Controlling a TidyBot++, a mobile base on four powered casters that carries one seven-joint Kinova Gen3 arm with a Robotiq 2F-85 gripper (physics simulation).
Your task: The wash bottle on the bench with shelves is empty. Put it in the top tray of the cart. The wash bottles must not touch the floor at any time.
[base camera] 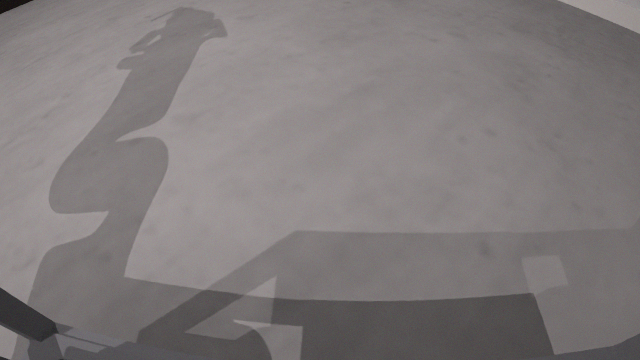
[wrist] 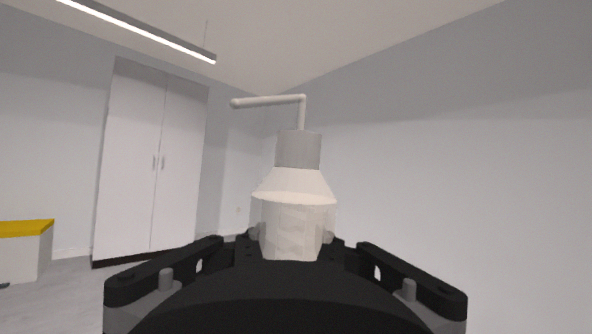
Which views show my gripper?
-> The wrist view only.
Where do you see a white wash bottle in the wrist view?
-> At 292, 211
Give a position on a white cabinet with dark plinth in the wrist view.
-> At 148, 190
